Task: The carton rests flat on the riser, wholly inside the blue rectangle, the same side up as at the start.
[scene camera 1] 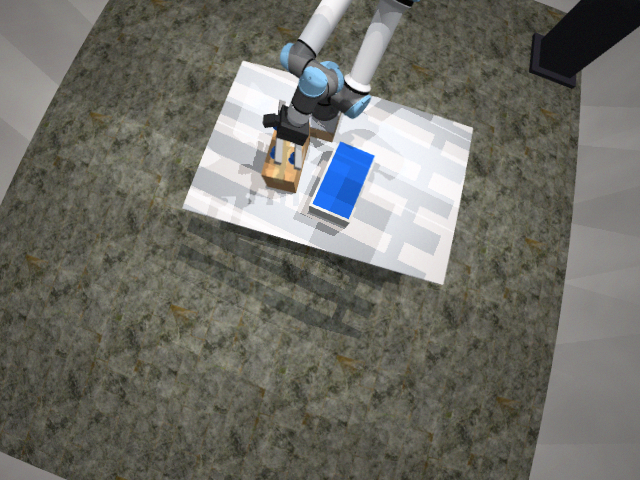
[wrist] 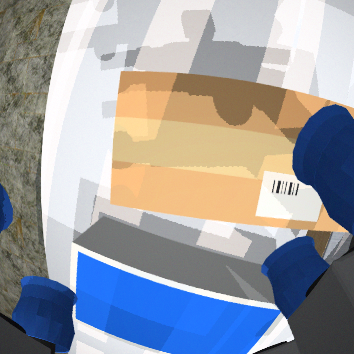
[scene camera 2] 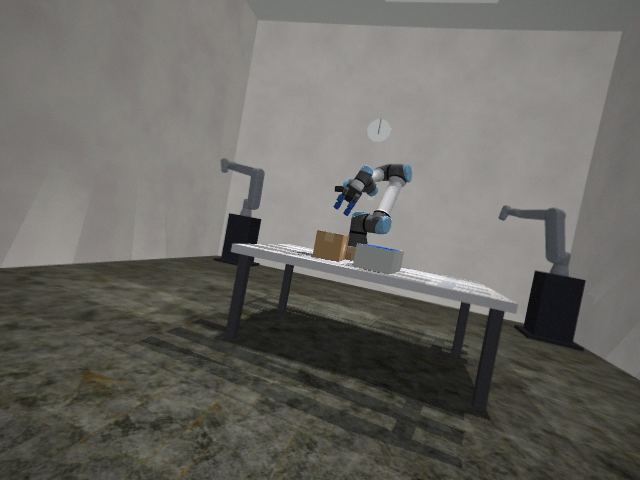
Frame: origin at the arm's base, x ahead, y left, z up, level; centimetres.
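Where they show: hand, tool point: (scene camera 1: 284, 143) (wrist: 158, 245) (scene camera 2: 342, 207); arm's base, link origin: (scene camera 1: 324, 107).
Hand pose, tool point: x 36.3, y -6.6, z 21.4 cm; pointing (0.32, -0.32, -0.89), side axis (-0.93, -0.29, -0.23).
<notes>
Each offset is from my tool point to the top centre of the thing. "*": to the spot under its first point. Level surfaces: height alone.
The brown carton {dx -6.3, dy -3.3, dz -15.2 cm} (scene camera 1: 281, 174) (scene camera 2: 328, 246) (wrist: 175, 185) lies flat on the table, beside the riser. In the wrist view a tape strip and a white barcode label show on its top; its right end is cut off. The grey riser {dx -1.1, dy +26.2, dz -18.3 cm} (scene camera 1: 329, 216) (scene camera 2: 377, 259) (wrist: 165, 261) has a white-edged top with the blue rectangle {* dx -0.3, dy +26.0, dz -18.3 cm} (scene camera 1: 343, 180) (wrist: 170, 305), which bears nothing. My gripper (scene camera 1: 283, 156) (scene camera 2: 343, 207) is open: suction is off, and its blue cups hang in the air well above the carton, apart from it and holding nothing.
The white table {dz -30.3 cm} (scene camera 1: 413, 206) (scene camera 2: 439, 285) carries everything. A brown-sided block (scene camera 1: 323, 135) (scene camera 2: 351, 253) sits by my arm's base, behind the carton and riser. Two grey arms on black pedestals (scene camera 2: 241, 235) (scene camera 2: 554, 304) stand beyond the table.
</notes>
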